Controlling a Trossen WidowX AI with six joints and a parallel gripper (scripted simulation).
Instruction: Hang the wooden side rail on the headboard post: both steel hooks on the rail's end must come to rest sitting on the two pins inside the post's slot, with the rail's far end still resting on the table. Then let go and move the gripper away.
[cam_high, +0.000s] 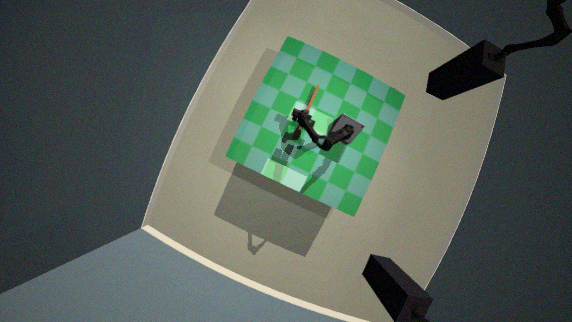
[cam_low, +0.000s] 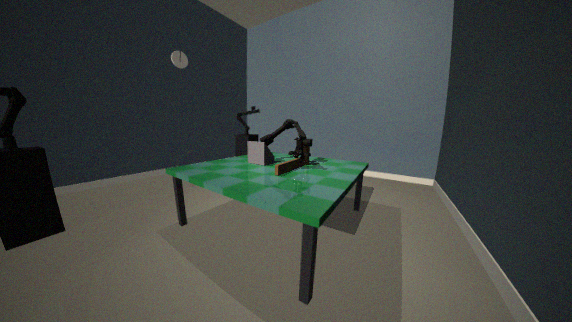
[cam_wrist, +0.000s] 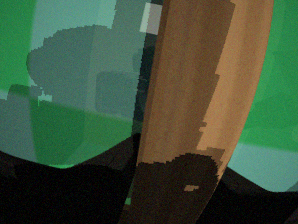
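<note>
The headboard post is 2 cm ahead of my gripper tip, 12 cm to the left of it and 6 cm above it.
</note>
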